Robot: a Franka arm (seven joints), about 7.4 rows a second.
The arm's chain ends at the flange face. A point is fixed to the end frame.
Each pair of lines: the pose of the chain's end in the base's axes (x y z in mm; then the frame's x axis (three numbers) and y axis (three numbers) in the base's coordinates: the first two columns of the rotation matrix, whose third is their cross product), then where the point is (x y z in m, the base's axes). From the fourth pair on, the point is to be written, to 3 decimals.
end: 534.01 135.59 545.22 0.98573 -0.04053 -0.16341 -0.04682 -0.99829 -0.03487
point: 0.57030 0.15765 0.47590
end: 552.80 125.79 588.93 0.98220 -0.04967 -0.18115 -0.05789 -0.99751 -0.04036
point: 0.58808 0.14792 0.51912
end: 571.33 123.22 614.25 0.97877 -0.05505 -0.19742 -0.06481 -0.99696 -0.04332
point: 0.60560 0.14541 0.54396
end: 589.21 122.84 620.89 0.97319 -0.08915 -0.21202 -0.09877 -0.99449 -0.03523
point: 0.623 0.143 0.550
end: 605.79 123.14 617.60 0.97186 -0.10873 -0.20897 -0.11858 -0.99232 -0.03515
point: 0.640 0.143 0.547
